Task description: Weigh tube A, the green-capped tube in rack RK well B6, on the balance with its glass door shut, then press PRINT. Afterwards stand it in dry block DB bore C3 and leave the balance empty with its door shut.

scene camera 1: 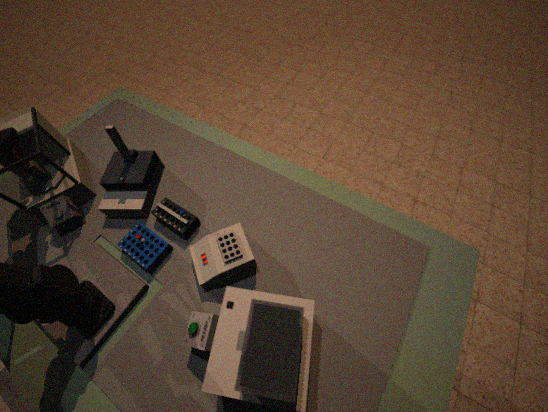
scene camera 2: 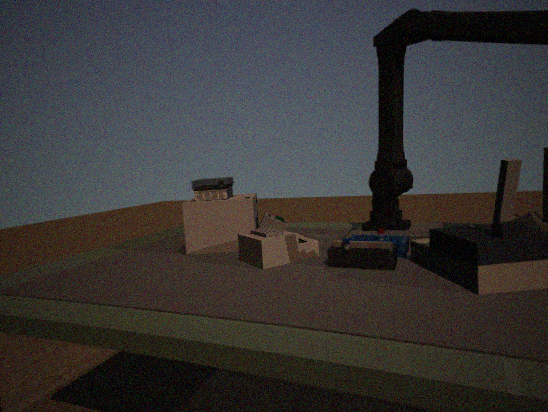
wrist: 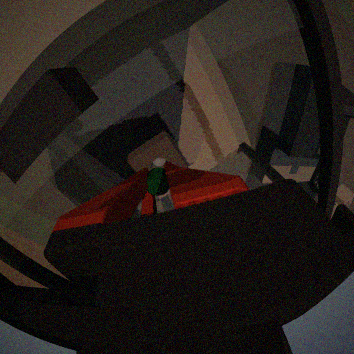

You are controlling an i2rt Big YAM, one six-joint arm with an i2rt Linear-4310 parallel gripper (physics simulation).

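Frame: origin at the arm's base, x ahead, y right, z down, level; centimetres.
Seen in the pictures: gripper, fingertip midpoint: (scene camera 1: 26,165) (wrist: 158,173); arm's base, origin of the base link: (scene camera 1: 89,307) (scene camera 2: 386,227).
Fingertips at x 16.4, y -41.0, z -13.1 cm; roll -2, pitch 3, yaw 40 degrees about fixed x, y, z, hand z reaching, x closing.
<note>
Offsets run from my fingertips to a thing's top centre. "spot": to the spot under its first point.
My gripper (wrist: 158,173) is shut on the green-capped tube @(dy -0.2, dx +0.3, dz -2.0 cm) (wrist: 157,180) in the wrist view; the cap shows between the red fingertips, and the tube's lower part is mostly hidden. Glass panes and a pale wall lie beyond the fingers. The balance @(spot: dy +0.0, dx +10.0, dz +8.9 cm) (scene camera 1: 77,162), with a dark-edged glass shield, stands at the left edge of scene camera 1. Dark arm parts overlap it, so I cannot tell the door's state or whether the tube is inside. The blue rack @(dy +40.3, dx +3.2, dz +12.0 cm) (scene camera 1: 145,247) (scene camera 2: 403,243) holds a red-capped tube @(dy +39.3, dx +4.1, dz +9.6 cm) (scene camera 1: 139,236) (scene camera 2: 381,230). The pale dry block @(dy +61.1, dx +13.2, dz +8.1 cm) (scene camera 1: 211,267) (scene camera 2: 275,251) has dark bores and a red display.
A black rack @(dy +41.5, dx +14.6, dz +10.3 cm) (scene camera 1: 187,231) (scene camera 2: 360,257) stands between the blue rack and a dark device with an upright post @(spot: dy +18.5, dx +20.9, dz -0.3 cm) (scene camera 1: 119,142) (scene camera 2: 506,192). A small box with a green button @(spot: dy +68.0, dx -3.6, dz +7.9 cm) (scene camera 1: 193,328) sits beside a large pale machine @(dy +78.1, dx +1.0, dz -3.9 cm) (scene camera 1: 220,367) (scene camera 2: 217,225).
</note>
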